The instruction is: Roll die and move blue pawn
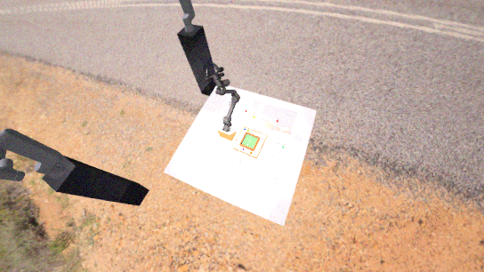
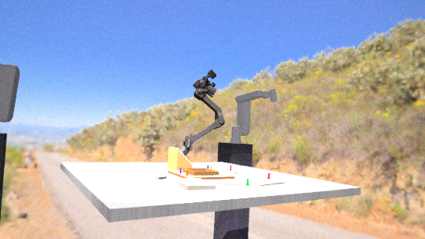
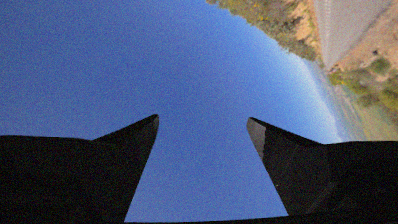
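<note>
Now: gripper tip 660 mm above the white die, 490 mm to the left of it and 450 mm short of it. Also, from my gripper tip: blue pawn (650 mm below, 350 mm ahead, 140 mm to the right); then yellow pawn (650 mm below, 390 mm ahead, 140 mm to the right); then green tray (670 mm below, 460 mm ahead, 260 mm to the right).
</note>
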